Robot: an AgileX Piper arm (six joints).
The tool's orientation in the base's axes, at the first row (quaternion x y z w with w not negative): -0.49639, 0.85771, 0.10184, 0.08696
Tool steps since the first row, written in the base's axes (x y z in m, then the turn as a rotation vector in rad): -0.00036, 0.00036, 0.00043, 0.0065, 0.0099, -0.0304; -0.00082, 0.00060, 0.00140, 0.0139, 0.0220, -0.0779; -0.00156, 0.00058, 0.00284, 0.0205, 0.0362, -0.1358; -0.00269, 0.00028, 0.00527, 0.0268, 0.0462, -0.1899; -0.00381, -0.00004, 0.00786, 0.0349, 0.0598, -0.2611; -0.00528, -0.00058, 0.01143, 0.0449, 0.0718, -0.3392; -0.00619, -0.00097, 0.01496, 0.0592, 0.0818, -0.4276
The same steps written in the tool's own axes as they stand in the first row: -0.00023, 0.00053, -0.00034, -0.0038, -0.0035, 0.0322; -0.00045, 0.00113, -0.00123, -0.0057, -0.0083, 0.0815; -0.00043, 0.00189, -0.00266, -0.0063, -0.0122, 0.1414; -0.00023, 0.00294, -0.00514, -0.0042, -0.0176, 0.1964; -0.00006, 0.00399, -0.00777, -0.0017, -0.0243, 0.2690; 0.00022, 0.00532, -0.01143, 0.0029, -0.0341, 0.3479; 0.00011, 0.00623, -0.01497, 0.0097, -0.0495, 0.4365
